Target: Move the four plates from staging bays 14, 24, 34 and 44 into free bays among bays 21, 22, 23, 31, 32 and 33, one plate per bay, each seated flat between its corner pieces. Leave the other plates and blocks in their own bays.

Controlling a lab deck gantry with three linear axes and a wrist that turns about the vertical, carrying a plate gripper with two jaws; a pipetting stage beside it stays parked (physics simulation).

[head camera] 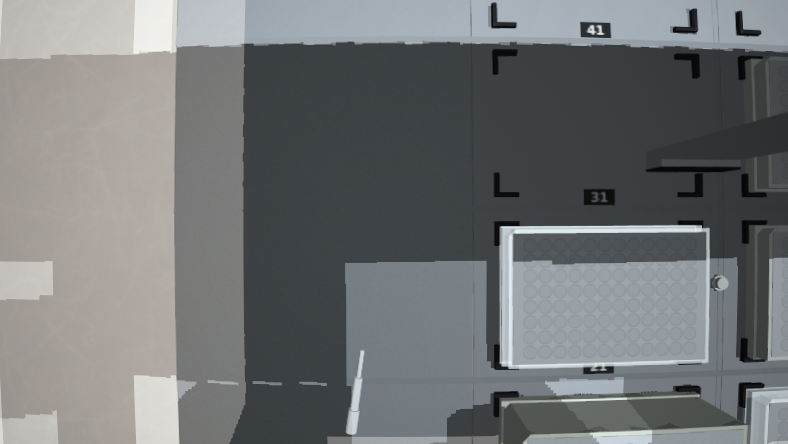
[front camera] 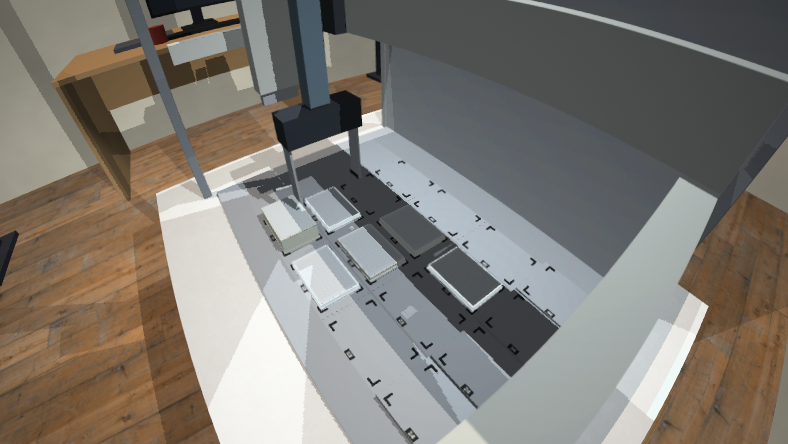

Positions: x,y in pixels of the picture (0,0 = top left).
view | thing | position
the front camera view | my gripper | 328,186
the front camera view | plate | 328,281
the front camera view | tall block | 291,225
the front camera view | plate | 330,207
